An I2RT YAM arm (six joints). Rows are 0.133 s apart.
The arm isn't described. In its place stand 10 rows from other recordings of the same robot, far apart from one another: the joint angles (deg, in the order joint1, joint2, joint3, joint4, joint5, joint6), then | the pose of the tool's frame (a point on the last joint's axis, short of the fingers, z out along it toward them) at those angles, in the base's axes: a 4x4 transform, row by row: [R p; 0 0 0 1], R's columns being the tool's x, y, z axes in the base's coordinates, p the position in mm.
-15.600 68.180 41.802 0.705 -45.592 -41.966 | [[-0.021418, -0.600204, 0.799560, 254.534], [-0.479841, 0.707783, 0.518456, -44.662], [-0.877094, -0.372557, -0.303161, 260.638], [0, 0, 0, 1]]
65.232 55.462 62.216 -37.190 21.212 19.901 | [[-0.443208, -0.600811, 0.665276, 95.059], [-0.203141, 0.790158, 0.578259, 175.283], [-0.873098, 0.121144, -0.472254, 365.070], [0, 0, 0, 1]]
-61.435 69.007 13.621 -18.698 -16.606 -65.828 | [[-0.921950, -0.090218, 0.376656, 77.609], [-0.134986, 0.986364, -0.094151, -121.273], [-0.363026, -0.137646, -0.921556, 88.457], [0, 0, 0, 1]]
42.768 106.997 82.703 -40.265 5.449 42.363 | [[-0.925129, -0.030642, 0.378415, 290.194], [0.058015, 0.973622, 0.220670, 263.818], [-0.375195, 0.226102, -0.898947, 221.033], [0, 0, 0, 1]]
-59.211 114.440 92.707 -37.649 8.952 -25.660 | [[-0.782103, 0.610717, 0.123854, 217.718], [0.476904, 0.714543, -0.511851, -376.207], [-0.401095, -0.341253, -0.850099, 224.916], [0, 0, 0, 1]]
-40.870 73.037 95.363 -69.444 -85.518 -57.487 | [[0.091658, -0.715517, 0.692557, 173.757], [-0.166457, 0.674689, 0.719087, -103.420], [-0.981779, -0.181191, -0.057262, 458.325], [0, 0, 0, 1]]
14.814 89.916 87.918 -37.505 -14.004 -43.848 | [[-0.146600, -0.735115, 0.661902, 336.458], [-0.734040, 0.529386, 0.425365, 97.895], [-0.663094, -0.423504, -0.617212, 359.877], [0, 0, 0, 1]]
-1.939 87.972 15.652 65.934 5.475 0.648 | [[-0.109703, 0.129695, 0.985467, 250.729], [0.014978, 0.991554, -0.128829, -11.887], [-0.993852, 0.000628, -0.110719, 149.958], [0, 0, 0, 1]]
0.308 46.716 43.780 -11.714 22.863 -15.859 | [[-0.344650, 0.287707, 0.893555, 190.150], [-0.253658, 0.887923, -0.383731, -12.809], [-0.903811, -0.358911, -0.233044, 326.044], [0, 0, 0, 1]]
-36.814 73.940 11.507 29.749 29.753 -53.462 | [[-0.944037, 0.161449, 0.287624, 150.998], [-0.164703, 0.524777, -0.835154, -135.086], [-0.285773, -0.835789, -0.468818, 121.131], [0, 0, 0, 1]]
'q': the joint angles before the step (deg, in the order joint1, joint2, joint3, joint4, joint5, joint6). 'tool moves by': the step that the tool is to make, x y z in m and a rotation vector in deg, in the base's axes. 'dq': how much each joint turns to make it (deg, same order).
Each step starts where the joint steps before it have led.
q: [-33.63, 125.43, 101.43, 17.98, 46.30, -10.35]
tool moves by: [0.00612, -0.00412, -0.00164, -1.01, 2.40, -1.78]
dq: [0.09, 2.07, 2.71, 0.07, 2.08, -2.91]
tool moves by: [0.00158, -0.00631, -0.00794, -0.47, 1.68, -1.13]
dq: [-0.44, 1.66, 0.80, 1.16, 0.81, -1.91]
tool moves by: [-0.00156, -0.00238, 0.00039, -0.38, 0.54, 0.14]
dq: [-0.32, 0.00, -0.10, 0.62, -0.41, -1.00]
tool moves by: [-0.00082, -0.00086, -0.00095, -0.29, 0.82, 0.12]
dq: [-0.14, 0.00, -0.33, 0.64, -0.20, -1.09]
